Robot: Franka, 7 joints.
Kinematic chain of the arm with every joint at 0, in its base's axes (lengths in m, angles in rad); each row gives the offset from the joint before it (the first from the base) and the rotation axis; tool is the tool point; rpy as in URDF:
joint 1: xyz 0 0 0.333 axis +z
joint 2: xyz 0 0 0 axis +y
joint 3: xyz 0 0 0.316 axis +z
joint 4: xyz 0.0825 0 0 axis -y
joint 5: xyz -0.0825 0 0.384 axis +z
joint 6: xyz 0 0 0 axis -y
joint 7: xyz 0.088 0 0 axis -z
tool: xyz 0 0 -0.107 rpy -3.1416 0 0
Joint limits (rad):
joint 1: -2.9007..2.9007
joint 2: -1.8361..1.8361
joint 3: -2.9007..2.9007
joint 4: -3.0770..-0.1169
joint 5: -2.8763..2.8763
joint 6: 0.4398..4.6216
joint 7: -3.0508..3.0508
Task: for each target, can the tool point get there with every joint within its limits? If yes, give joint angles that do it. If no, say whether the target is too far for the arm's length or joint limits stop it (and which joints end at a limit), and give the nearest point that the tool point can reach.
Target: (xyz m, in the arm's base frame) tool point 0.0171 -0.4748 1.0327
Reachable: yes | joints -2.0373 0.6233 2.0962 -0.5663 -2.3748 1.8579 -1.3845
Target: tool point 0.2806 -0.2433 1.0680
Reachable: yes | joints 2.4057 -0.7799 0.2367 -0.3952 2.2255 3.1094 -0.2657
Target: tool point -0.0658 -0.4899 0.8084
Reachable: yes | joints -0.1767 -0.2825 -1.3751 -1.7489 -0.4044 3.9012 -1.8023
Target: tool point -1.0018 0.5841 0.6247
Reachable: no: too far | nearest point -0.7187 0.4191 0.5423 | short by 0.338 m
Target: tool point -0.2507 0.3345 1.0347
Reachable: yes | joints 1.1141 -0.0178 0.8901 -0.9279 1.8601 1.8312 2.3660
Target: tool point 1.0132 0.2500 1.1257
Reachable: no: too far | nearest point 0.6633 0.1637 0.8519 | short by 0.453 m
